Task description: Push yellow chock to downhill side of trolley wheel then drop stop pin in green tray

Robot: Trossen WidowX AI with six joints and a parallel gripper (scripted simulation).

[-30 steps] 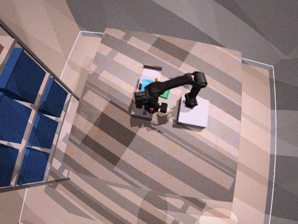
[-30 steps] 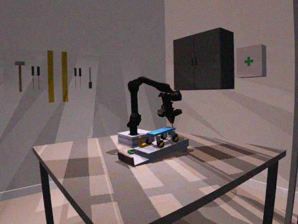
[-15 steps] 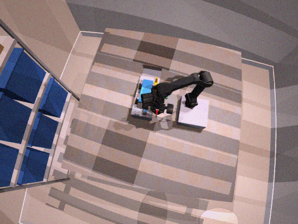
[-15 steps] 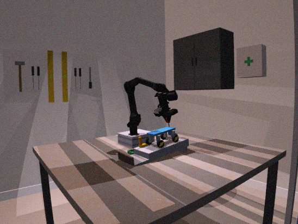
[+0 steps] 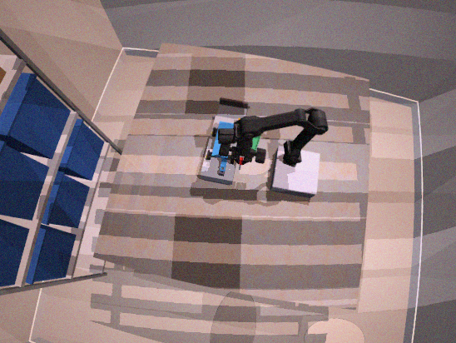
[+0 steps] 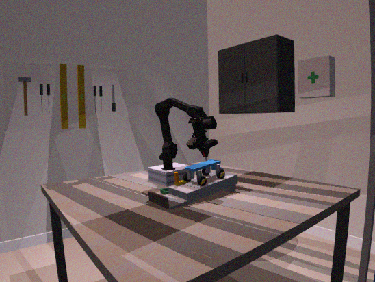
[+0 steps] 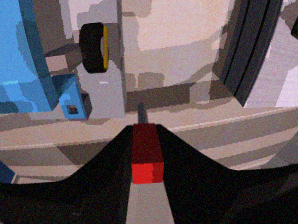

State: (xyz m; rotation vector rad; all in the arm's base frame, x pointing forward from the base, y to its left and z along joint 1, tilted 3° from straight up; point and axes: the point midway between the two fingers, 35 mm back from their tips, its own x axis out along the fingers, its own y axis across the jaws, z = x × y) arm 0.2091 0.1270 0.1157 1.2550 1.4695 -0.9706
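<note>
My gripper tip is now 20 cm to the left of the green tray and 18 cm above it. Also, from my gripper tip: grey ramp 12 cm below, 11 cm ahead, 8 cm to the right; then red-headed stop pin right at my gripper tip; then blue trolley 11 cm ahead, 8 cm to the right, 6 cm below.
</note>
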